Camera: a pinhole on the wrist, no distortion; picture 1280 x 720 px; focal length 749.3 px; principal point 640.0 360.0 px. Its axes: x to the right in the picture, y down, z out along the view. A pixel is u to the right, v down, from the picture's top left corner.
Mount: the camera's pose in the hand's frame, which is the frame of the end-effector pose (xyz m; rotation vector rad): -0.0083 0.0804 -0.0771 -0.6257 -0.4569 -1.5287
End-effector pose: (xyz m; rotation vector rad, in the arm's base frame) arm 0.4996 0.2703 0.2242 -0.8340 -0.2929 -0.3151
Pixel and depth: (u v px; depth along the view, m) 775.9 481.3 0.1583
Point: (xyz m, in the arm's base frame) 0.5837 0.4096 0.1697
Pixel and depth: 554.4 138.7 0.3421
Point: 0.5398 0.6206 0.0805
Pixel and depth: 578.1 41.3 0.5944
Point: 0.4687 0.9040 0.0429
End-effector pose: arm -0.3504 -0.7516 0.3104 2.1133 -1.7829 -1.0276
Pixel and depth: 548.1 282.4 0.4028
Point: -0.7728 -0.7851 0.3701
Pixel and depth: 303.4 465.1 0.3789
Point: -0.7636 -0.9165 0.4526
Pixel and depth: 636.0 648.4 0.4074
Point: -0.7392 -0.9522 0.2579
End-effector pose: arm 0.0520 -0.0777 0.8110 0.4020 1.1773 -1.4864
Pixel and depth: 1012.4 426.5 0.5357
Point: 0.3842 -0.5140 0.8597
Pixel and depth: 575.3 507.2 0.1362
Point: 0.2026 -0.0853 0.7164
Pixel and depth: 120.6 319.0 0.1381
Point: 0.2563 -0.0163 0.6921
